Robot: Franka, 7 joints.
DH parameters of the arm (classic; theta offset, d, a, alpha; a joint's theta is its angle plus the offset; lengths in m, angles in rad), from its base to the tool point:
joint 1: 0 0.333 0 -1.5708
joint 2: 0 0 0 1.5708
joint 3: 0 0.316 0.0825 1.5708
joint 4: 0 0 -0.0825 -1.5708
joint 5: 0 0.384 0 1.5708
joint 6: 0 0 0.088 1.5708
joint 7: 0 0.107 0 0
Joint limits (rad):
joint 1: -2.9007..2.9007
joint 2: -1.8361..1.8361
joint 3: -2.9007..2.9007
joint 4: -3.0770..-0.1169
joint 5: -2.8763..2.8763
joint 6: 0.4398..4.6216
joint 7: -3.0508..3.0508
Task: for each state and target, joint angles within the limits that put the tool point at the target. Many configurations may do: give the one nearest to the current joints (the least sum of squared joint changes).
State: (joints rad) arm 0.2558 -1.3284 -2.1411 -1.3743 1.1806 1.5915 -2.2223
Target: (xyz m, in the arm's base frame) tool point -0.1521 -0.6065 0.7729
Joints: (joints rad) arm 0.4385 -0.7989 -1.6941 -1.0738 1.2834 1.6141 -2.2223
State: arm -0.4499 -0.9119 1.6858 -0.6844 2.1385 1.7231 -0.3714
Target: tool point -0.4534 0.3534 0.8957
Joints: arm -0.3621 -0.6204 1.6525 -0.5203 2.1088 1.3636 -0.3714
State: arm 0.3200 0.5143 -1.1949 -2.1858 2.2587 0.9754 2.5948
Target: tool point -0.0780 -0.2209 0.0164
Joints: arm -0.3425 1.4109 -0.9117 -2.7940 2.1611 1.3309 2.5948
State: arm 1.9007 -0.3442 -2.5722 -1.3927 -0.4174 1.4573 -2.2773
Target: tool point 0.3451 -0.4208 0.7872
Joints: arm 1.8481 -0.0630 -2.6140 -1.1565 -0.4490 1.4955 -2.2773
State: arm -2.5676 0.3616 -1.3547 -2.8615 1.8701 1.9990 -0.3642
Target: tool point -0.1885 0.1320 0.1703
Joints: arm -2.6672 0.0454 -1.4882 -3.0770 1.7379 1.6587 -0.3642
